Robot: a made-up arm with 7 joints. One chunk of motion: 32 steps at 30 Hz.
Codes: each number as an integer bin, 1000 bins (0 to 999) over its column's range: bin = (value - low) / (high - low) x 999, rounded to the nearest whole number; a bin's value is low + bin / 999 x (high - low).
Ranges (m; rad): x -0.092..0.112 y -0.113..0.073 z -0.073..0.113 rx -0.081..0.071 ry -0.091..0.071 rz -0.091..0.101
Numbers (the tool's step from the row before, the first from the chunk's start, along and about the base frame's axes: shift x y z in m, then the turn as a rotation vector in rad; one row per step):
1: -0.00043 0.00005 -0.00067 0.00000 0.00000 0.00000
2: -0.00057 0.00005 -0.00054 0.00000 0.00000 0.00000
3: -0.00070 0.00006 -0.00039 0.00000 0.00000 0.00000
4: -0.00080 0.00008 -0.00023 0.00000 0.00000 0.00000
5: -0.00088 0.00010 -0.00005 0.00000 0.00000 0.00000
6: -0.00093 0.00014 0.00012 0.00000 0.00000 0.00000
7: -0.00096 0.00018 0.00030 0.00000 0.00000 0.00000
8: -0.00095 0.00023 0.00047 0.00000 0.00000 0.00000
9: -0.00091 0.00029 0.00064 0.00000 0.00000 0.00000
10: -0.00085 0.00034 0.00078 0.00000 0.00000 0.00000
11: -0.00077 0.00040 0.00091 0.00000 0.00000 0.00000
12: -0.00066 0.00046 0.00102 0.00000 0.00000 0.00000
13: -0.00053 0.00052 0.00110 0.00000 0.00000 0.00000
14: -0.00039 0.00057 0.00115 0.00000 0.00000 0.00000
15: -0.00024 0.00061 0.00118 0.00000 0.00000 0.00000
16: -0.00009 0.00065 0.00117 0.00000 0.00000 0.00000
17: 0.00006 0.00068 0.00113 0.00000 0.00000 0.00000
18: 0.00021 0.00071 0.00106 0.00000 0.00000 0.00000
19: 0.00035 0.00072 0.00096 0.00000 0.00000 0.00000
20: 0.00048 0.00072 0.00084 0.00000 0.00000 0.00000
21: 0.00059 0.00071 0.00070 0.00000 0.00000 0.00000
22: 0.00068 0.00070 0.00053 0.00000 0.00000 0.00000
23: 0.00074 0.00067 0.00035 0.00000 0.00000 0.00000
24: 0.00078 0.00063 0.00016 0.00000 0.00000 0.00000
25: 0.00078 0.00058 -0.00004 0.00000 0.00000 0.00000
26: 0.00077 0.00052 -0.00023 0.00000 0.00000 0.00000
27: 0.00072 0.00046 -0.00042 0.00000 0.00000 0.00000
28: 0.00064 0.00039 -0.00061 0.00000 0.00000 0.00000
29: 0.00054 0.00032 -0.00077 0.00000 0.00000 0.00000
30: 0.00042 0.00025 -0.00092 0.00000 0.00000 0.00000
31: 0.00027 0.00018 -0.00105 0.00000 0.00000 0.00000
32: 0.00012 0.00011 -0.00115 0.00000 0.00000 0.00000
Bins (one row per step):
1: 448 607 388 532 561 473
2: 448 607 389 532 561 473
3: 447 607 390 532 561 473
4: 447 607 391 532 561 473
5: 446 607 392 532 561 473
6: 446 608 393 532 561 473
7: 446 608 394 532 561 473
8: 446 608 395 532 561 473
9: 446 608 396 532 561 473
10: 446 609 396 532 561 473
11: 447 609 397 532 561 473
12: 447 609 398 532 561 473
13: 448 610 398 532 561 473
14: 449 610 398 532 561 473
15: 449 610 398 532 561 473
16: 450 610 398 532 561 473
17: 451 611 398 532 561 473
18: 452 611 398 532 561 473
19: 452 611 397 532 561 473
20: 453 611 397 532 561 473
21: 453 611 396 532 561 473
22: 454 611 395 532 561 473
23: 454 611 394 532 561 473
24: 454 610 393 532 561 473
25: 454 610 392 532 561 473
26: 454 610 391 532 561 473
27: 454 609 390 532 561 473
28: 454 609 389 532 561 473
29: 453 609 388 532 561 473
30: 453 608 387 532 561 473
31: 452 608 386 532 561 473
32: 451 608 386 532 561 473

